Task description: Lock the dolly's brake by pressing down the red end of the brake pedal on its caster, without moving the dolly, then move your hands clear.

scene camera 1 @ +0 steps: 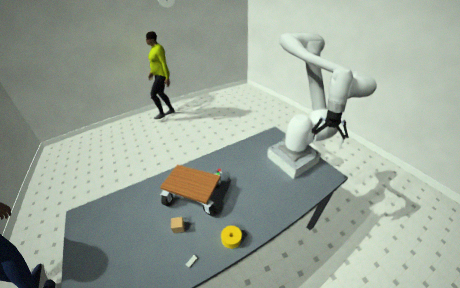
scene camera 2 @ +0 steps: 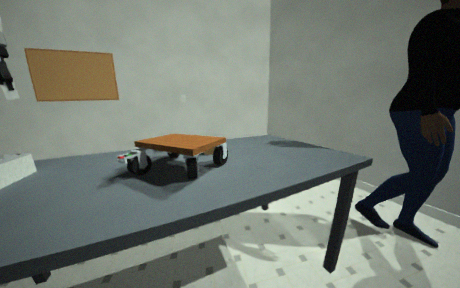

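Where they show: gripper, fingertip midpoint: (scene camera 1: 326, 145) (scene camera 2: 12, 98); arm's base, link origin: (scene camera 1: 294, 150).
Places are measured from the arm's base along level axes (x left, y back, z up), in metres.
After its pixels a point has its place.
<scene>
The dolly (scene camera 1: 190, 183) @(x -0.030, y -0.759, z 0.037 m) (scene camera 2: 180, 142) @(x -0.105, y -0.754, z 0.037 m) has an orange-brown wooden deck and dark wheels and stands upright on the table. The brake pedal (scene camera 1: 218, 172) @(x -0.070, y -0.567, z -0.002 m) (scene camera 2: 128, 155) @(x -0.063, y -0.570, z -0.003 m) sits on the caster at the dolly corner nearest the robot base. It shows a red end and a green part; its exact tilt is too small to tell. My gripper (scene camera 1: 330, 134) is open and empty, high beside the robot base and well apart from the dolly. In the scene camera 2 view, part of it shows at the left edge, with its fingertips partly cut off.
The grey table (scene camera 1: 135, 250) @(x 0.177, y -1.166, z -0.088 m) (scene camera 2: 240, 182) @(x -0.240, y -0.931, z -0.088 m) also bears a tan block (scene camera 1: 177, 225) @(x 0.159, y -0.908, z -0.028 m), a yellow disc (scene camera 1: 231, 238) @(x 0.345, y -0.687, z -0.031 m), a small white piece (scene camera 1: 192, 261) @(x 0.352, y -0.902, z -0.076 m) and the robot's pale base (scene camera 1: 293, 162) @(x 0.093, y -0.092, z 0.000 m) (scene camera 2: 15, 170) @(x 0.059, y -0.131, z -0.048 m). One person (scene camera 1: 158, 62) stands behind the table, another (scene camera 1: 12, 257) (scene camera 2: 425, 125) near its far end.
</scene>
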